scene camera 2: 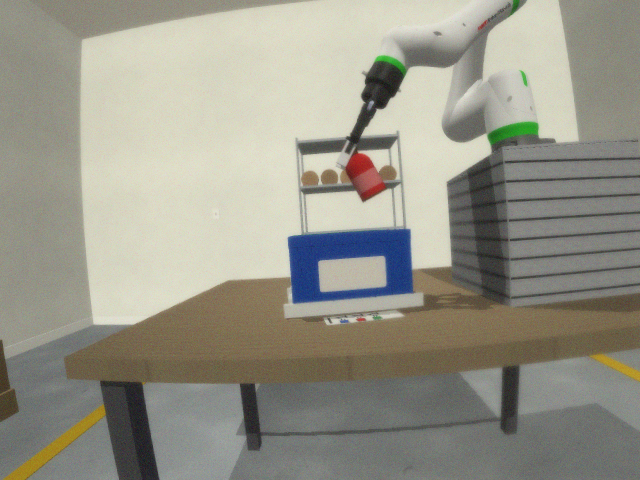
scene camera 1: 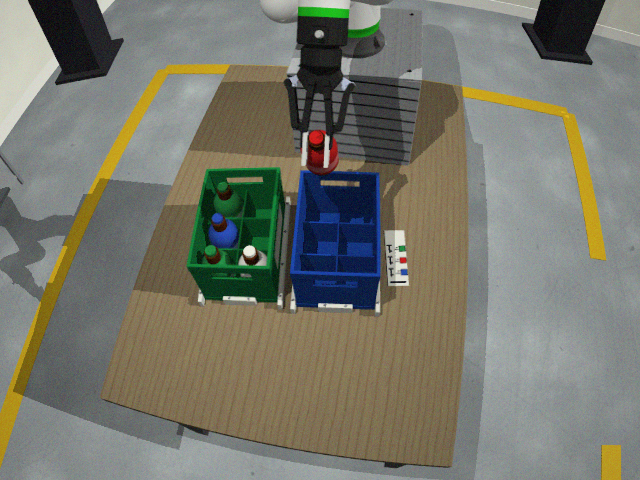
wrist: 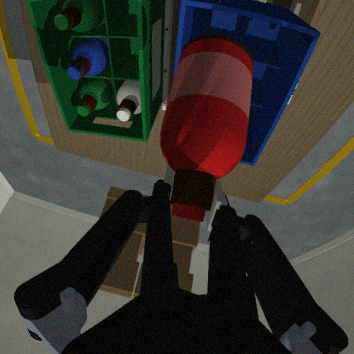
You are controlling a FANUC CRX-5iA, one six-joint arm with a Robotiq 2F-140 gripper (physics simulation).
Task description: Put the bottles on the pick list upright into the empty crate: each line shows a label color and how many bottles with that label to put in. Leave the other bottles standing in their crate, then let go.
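Frame: origin at the arm's base, x ahead, y up, z right, level; centimetres.
Seen in the pictures: gripper, between the fingertips: (scene camera 2: 340,166) (scene camera 1: 315,164) (wrist: 189,177); arm's base, origin of its link: (scene camera 1: 357,42).
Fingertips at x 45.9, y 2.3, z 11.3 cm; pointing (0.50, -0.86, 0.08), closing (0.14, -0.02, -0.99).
Pixels of each thing's top centre, then the offset from my fingertips to it. Level surfaces: height alone.
- red bottle, centre of its top: (wrist: 193,204) (scene camera 1: 317,123) (scene camera 2: 358,142) dx -5.3, dy +6.2, dz -0.7 cm
- green crate, centre of its top: (wrist: 91,76) (scene camera 1: 234,214) dx -1.2, dy -17.5, dz +19.0 cm
- blue bottle, centre of its top: (wrist: 73,72) (scene camera 1: 217,217) dx -1.3, dy -18.7, dz +23.4 cm
- white bottle, centre of its top: (wrist: 122,115) (scene camera 1: 249,250) dx +7.7, dy -18.7, dz +15.2 cm
- pick list, centre of its top: (scene camera 2: 363,316) (scene camera 1: 396,257) dx +1.4, dy -34.8, dz -19.0 cm
- wooden table, height of its surface: dy -35.0 cm
My gripper (scene camera 1: 315,149) (scene camera 2: 345,155) (wrist: 189,177) is shut on the neck of a red bottle (scene camera 1: 331,155) (scene camera 2: 366,178) (wrist: 210,115). The bottle hangs tilted, base down and towards the robot's base, above the robot end of the blue crate (scene camera 1: 336,297) (scene camera 2: 299,268) (wrist: 286,100). The blue crate's visible compartments hold no bottle. The green crate (scene camera 1: 232,286) (wrist: 148,90) holds two green bottles (scene camera 1: 227,203) (wrist: 95,95), a blue bottle (scene camera 1: 223,235) (wrist: 91,54) and a white bottle (scene camera 1: 252,257) (wrist: 131,96). The pick list (scene camera 1: 395,238) (scene camera 2: 361,318) shows one green, one red, one blue.
The crates stand side by side in white holders on the wooden table (scene camera 1: 289,372) (scene camera 2: 217,335). The grey slatted robot pedestal (scene camera 1: 356,118) (scene camera 2: 568,222) stands at the table's robot end. A shelf rack (scene camera 2: 351,143) stands behind in the second scene view.
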